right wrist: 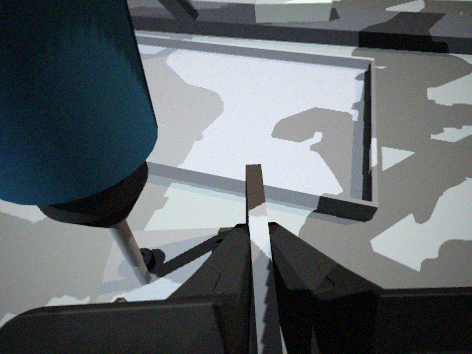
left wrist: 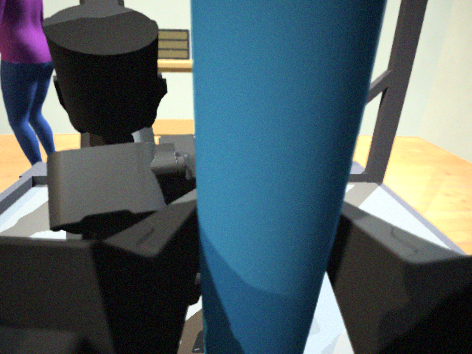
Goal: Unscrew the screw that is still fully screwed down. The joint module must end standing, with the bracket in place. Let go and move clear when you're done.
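Frame: origin at the left arm's base, x ahead, y left, z up, level; centimetres.
Seen in the pictures: left gripper, fingertip midpoint: (left wrist: 260, 201); right gripper, fingertip midpoint: (right wrist: 256, 234).
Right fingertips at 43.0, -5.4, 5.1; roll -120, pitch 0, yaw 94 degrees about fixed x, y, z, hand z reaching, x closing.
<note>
Offsets run from my right fingertips to a thing's top centre, as dx, dy, dz. "spot": to the spot under its first point.
My left gripper (left wrist: 260, 201) is shut on a screwdriver's thick blue handle (left wrist: 280, 100) (right wrist: 70, 100), with one finger on either side. In the right wrist view the screwdriver's black collar @(+0.3, -4.6, +5.0) (right wrist: 100, 200) and slanting metal shaft @(spot: +0.8, -4.5, +0.2) (right wrist: 129, 247) show at left. The shaft's lower end is beside a small round black part @(-0.1, -5.0, -2.2) (right wrist: 154, 257), perhaps a screw head; whether they touch is unclear. My right gripper (right wrist: 256, 234) is shut on a thin upright plate (right wrist: 255, 187), seemingly the bracket, seen edge-on. The joint module's body cannot be made out, and no screw shows clearly.
A shallow rectangular tray @(-22.8, -8.8, -7.9) (right wrist: 300, 195) lies beyond the right fingers. Behind it are a dark beam (right wrist: 225, 31) and a pale block @(spot: -38.0, +5.8, -6.1) (right wrist: 295, 11). The dark right arm (left wrist: 102, 185) stands close at left in the left wrist view. A frame post (left wrist: 400, 75) rises at right.
</note>
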